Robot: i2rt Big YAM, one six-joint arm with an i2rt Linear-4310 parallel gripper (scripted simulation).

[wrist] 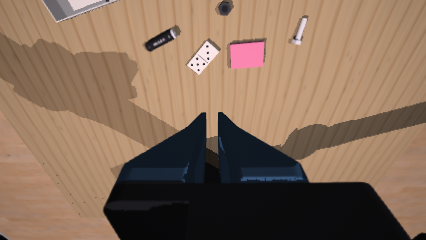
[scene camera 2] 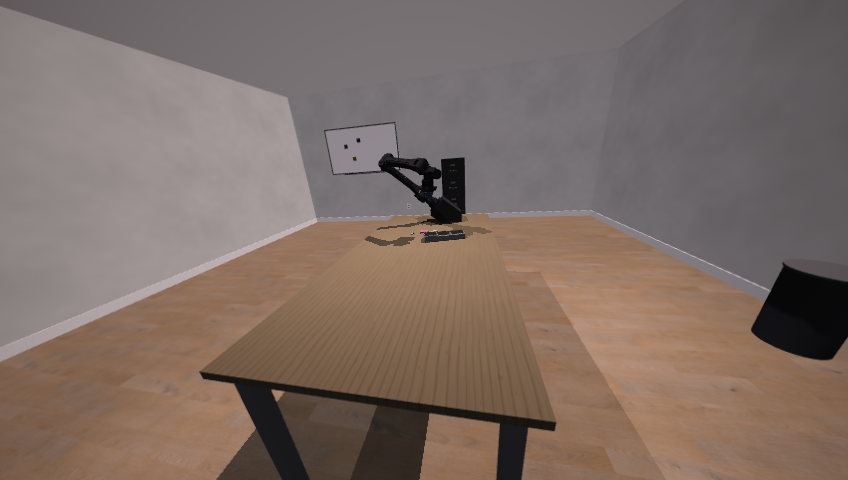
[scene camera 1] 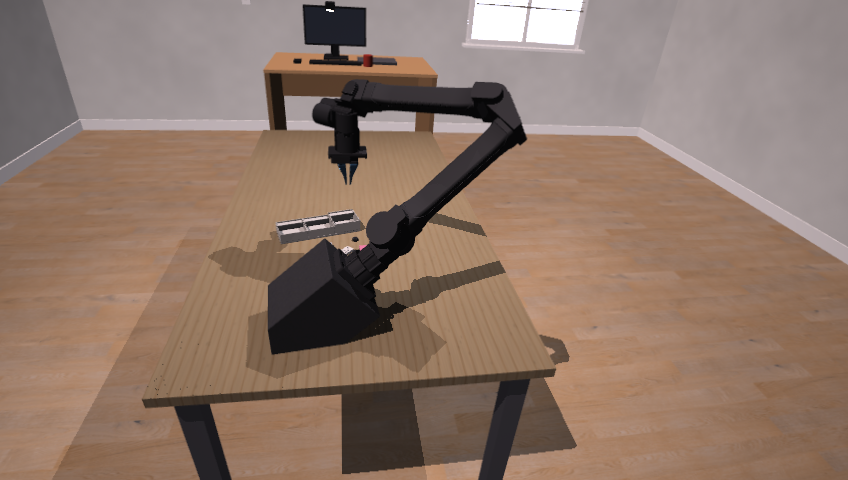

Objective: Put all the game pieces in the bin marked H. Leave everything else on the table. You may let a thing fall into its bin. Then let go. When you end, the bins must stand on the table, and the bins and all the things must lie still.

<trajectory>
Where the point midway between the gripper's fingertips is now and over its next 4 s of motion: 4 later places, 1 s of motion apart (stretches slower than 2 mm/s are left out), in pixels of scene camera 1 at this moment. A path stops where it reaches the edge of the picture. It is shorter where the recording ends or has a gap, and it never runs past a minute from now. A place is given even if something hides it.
The gripper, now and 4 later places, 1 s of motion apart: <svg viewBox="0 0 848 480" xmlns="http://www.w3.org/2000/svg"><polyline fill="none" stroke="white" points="348,183 347,196 343,206 344,218 343,220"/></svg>
</trajectory>
